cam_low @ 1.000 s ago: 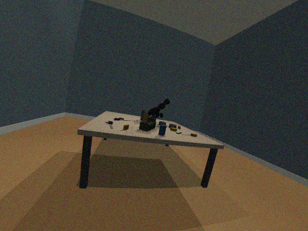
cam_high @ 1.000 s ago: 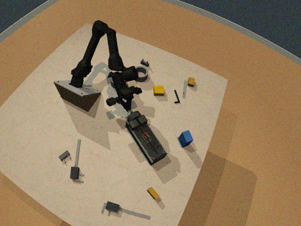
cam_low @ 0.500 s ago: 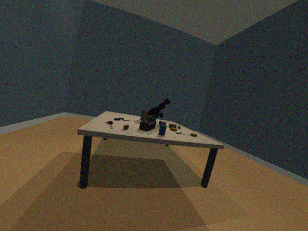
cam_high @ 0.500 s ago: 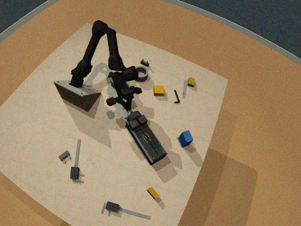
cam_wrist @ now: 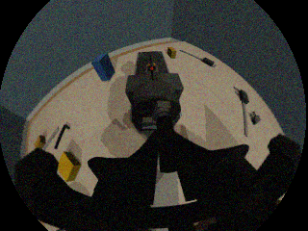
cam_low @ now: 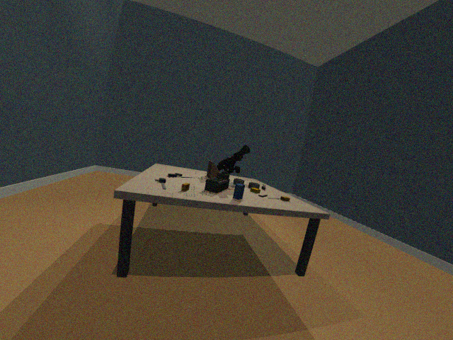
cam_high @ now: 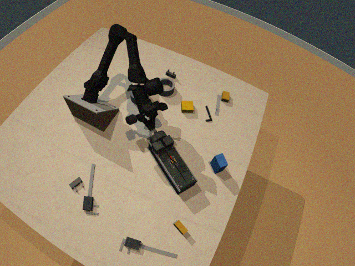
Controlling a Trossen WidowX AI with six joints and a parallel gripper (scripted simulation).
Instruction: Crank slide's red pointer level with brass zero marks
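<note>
Right now my gripper tip is 1 cm past the crank handle, 1 cm to the right of it and 3 cm below it. The rest, counted from my gripper tip: yellow block 9 cm ahead, 25 cm to the left, 8 cm below; then red pointer 12 cm ahead, 8 cm to the right, 1 cm below; then blue cube 33 cm ahead, 1 cm to the right, 5 cm below.
</note>
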